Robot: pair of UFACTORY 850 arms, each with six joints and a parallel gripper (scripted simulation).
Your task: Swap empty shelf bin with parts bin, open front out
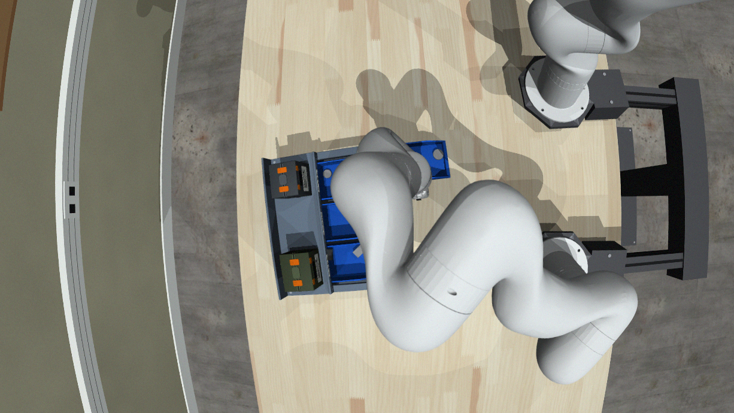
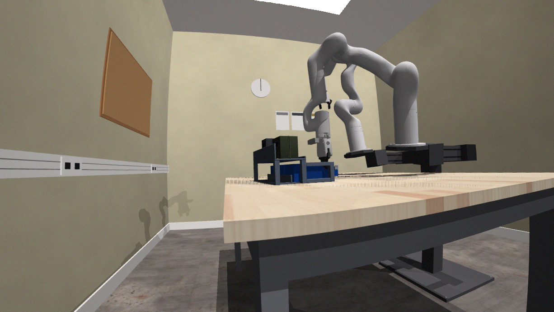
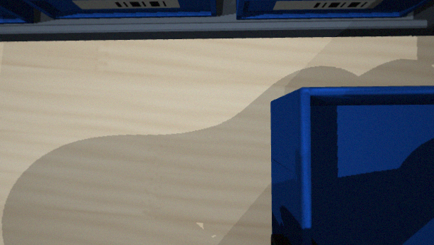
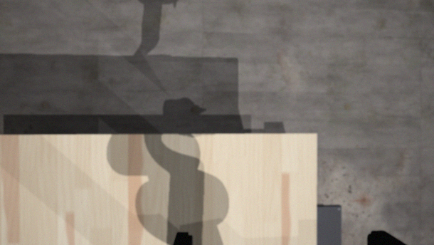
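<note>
The grey shelf is 23 cm ahead of my left hand and 12 cm to the left of it. Also, from my left hand: square grey part: 20 cm to the left, 15 cm ahead, 5 cm below.
</note>
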